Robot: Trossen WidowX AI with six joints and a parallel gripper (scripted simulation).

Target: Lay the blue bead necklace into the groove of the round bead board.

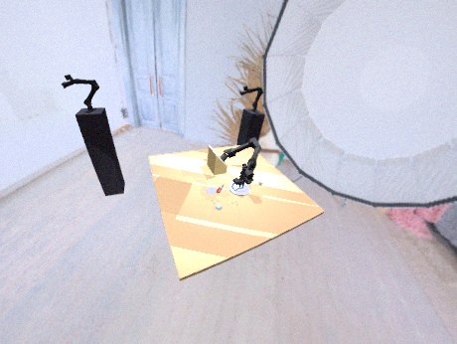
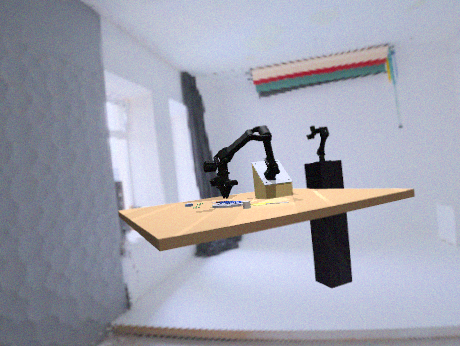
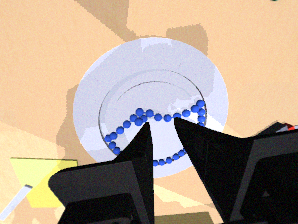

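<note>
Right now my gripper tip is 20 mm past the round bead board and 30 mm above it. Also, from my gripper tip: yellow flat piece: 150 mm behind, 160 mm to the left, 40 mm below; then red-and-grey object: 50 mm behind, 180 mm to the right, 40 mm below; then white cylinder: 20 mm behind, 240 mm to the left, 20 mm below.
</note>
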